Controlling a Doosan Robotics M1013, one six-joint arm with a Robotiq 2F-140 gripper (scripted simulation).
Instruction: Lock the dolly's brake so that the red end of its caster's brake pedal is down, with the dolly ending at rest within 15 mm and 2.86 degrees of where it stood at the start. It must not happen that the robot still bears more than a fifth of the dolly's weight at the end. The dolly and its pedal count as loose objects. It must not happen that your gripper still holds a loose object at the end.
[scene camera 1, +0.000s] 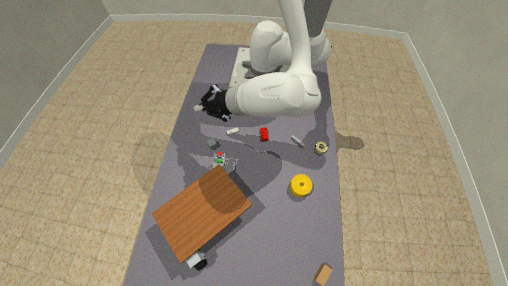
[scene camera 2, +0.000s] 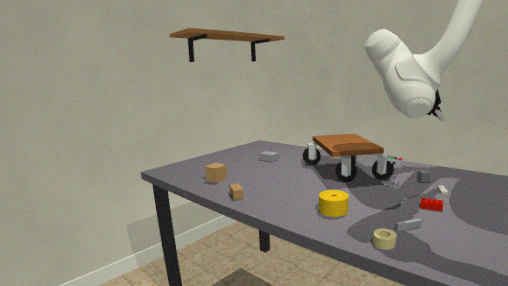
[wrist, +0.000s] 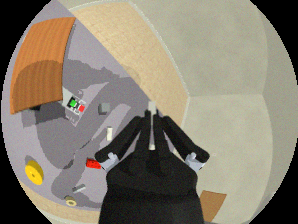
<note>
In view: my gripper (wrist: 151, 106) and a yellow cylinder (scene camera 2: 334, 203).
</note>
